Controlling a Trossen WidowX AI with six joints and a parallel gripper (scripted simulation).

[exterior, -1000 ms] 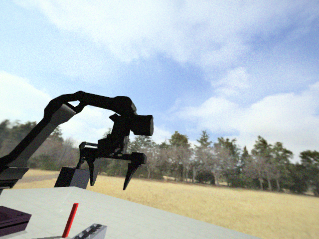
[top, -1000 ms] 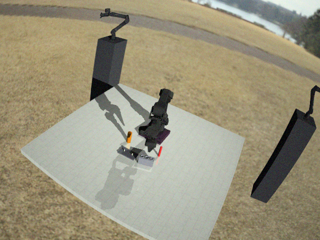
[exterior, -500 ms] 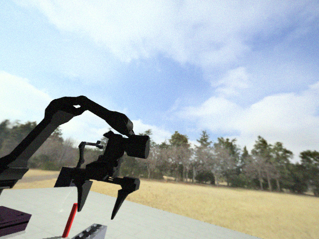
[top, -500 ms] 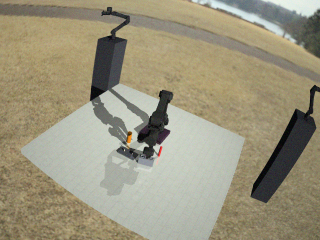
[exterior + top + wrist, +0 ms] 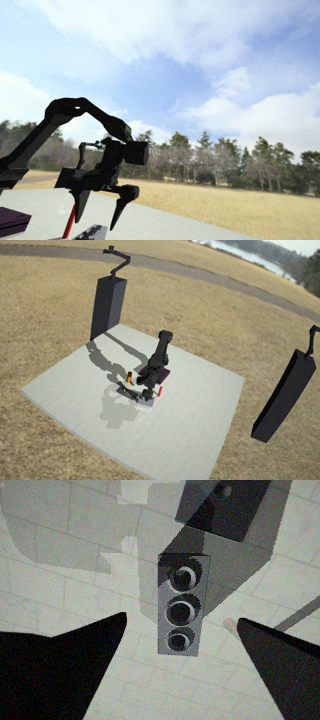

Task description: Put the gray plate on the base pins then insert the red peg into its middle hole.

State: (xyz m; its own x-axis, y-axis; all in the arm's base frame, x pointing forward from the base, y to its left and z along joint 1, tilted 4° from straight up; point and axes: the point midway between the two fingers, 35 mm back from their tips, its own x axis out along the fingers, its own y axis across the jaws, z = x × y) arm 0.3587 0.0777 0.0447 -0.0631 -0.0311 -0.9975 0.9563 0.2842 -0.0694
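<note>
The gray plate is 2 cm below my gripper tip. From my gripper tip the other things lie so: orange cylinder 11 cm behind, 20 cm to the right, 2 cm below; then red peg 12 cm behind, 4 cm to the left, 2 cm below; then gray base 13 cm to the right, 5 cm below.
</note>
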